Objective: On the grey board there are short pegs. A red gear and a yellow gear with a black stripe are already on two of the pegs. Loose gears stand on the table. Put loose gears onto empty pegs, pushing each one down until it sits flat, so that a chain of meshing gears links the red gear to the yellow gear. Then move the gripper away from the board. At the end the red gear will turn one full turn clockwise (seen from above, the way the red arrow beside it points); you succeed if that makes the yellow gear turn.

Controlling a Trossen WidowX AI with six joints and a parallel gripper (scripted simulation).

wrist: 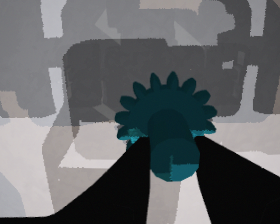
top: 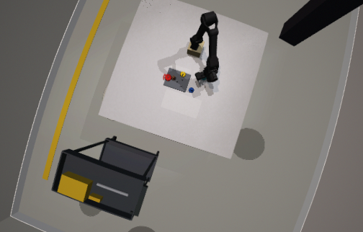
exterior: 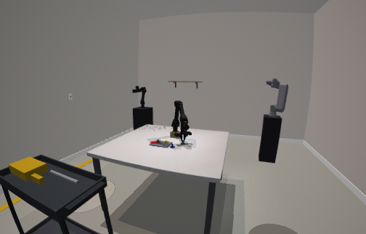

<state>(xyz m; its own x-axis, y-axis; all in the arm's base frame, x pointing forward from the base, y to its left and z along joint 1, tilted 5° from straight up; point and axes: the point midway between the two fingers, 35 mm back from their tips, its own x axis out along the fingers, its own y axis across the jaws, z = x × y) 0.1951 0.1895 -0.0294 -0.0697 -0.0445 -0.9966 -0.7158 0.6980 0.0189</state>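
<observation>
My gripper tip is 120 mm short of the brown gear and 250 mm to the left of it. The rest, counted from my gripper tip: yellow gear 60 mm ahead, 180 mm to the right, 10 mm below; then blue gear 150 mm ahead, 50 mm to the right, 10 mm below; then teal gear 10 mm below.
</observation>
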